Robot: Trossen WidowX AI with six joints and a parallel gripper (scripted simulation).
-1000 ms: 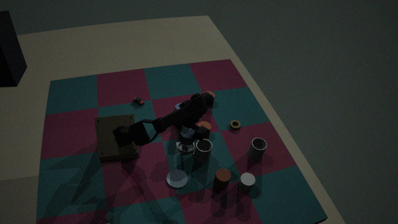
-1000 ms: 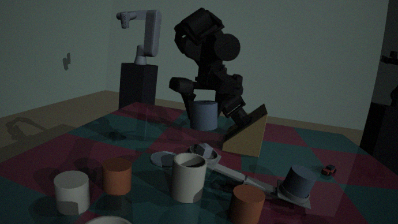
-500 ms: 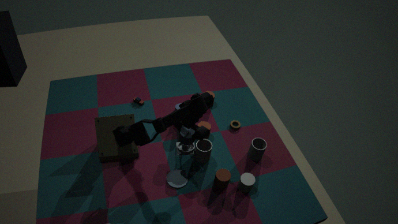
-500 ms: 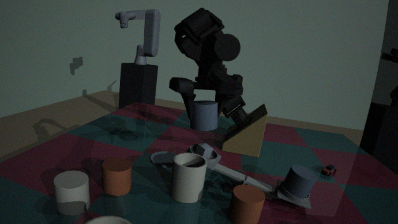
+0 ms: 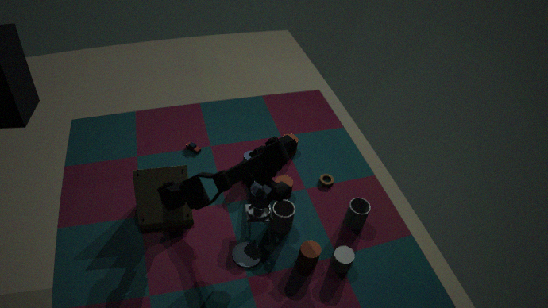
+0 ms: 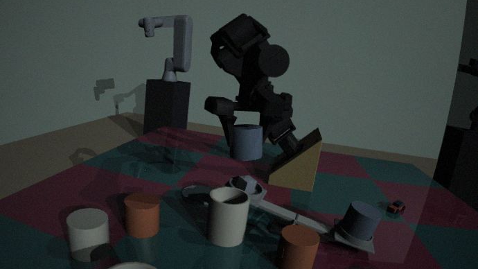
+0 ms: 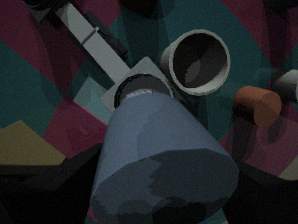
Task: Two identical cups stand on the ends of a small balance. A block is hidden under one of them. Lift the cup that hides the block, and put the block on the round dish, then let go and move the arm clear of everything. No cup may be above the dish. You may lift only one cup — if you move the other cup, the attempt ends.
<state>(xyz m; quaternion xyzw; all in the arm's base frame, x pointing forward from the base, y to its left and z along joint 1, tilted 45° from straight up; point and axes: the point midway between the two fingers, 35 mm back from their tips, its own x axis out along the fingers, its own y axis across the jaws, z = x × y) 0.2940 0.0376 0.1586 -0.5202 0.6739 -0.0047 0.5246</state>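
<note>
Now: gripper tip 10 mm to the right of the grey block and 90 mm above it. The rest, counted from my gripper tip: pale round dish 50 mm behind, 120 mm to the right, 170 mm below; white cylinder 270 mm ahead, 200 mm to the right, 140 mm below; blue-grey cup 20 mm to the right, 10 mm above.
</note>
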